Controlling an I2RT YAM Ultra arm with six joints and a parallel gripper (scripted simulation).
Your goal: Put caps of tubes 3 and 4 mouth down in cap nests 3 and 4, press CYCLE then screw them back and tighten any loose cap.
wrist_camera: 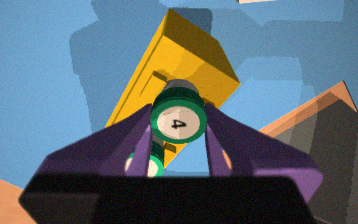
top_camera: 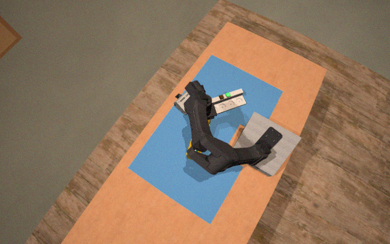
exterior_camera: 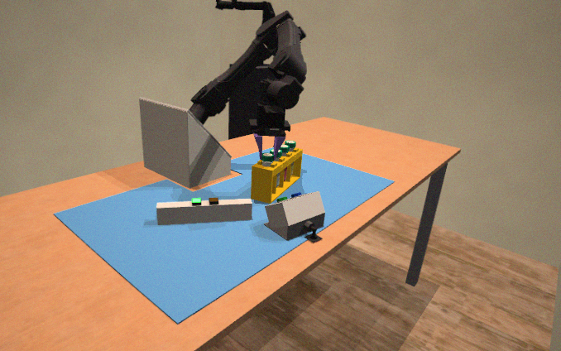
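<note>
Right now the cap 4 is right at my hand. From my hand the other things lie so: cap 3 (50 mm to the left, 20 mm behind); blue key (140 mm ahead, 50 mm below, 30 mm to the right); cap 2 (100 mm to the left, 40 mm behind).
</note>
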